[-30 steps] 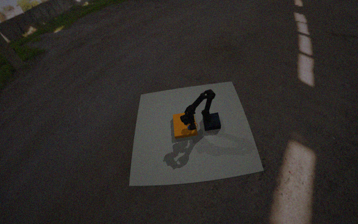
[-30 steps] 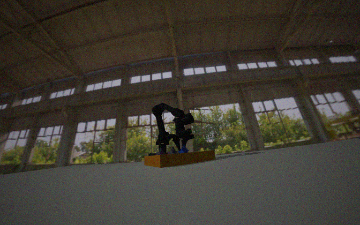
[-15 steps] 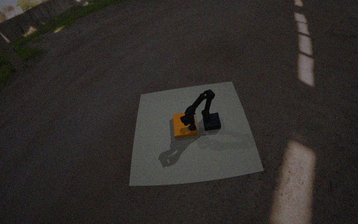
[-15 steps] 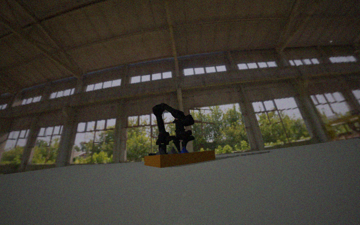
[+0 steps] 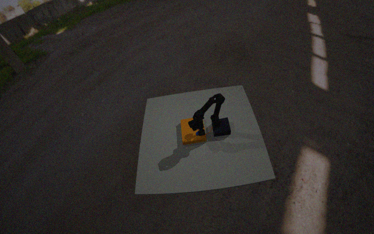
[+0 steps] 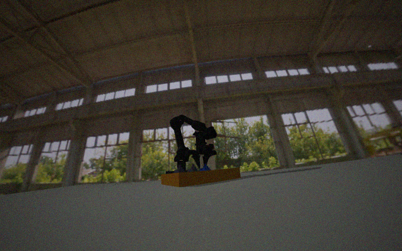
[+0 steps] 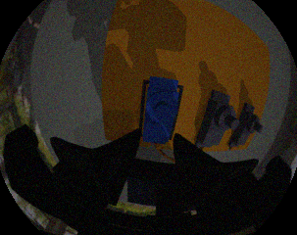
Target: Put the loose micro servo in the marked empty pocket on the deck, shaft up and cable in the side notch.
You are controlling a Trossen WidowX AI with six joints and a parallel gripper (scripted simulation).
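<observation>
Now: gripper tip 140 mm short of the orange deck, 40 mm to the left of it and 40 mm above it.
</observation>
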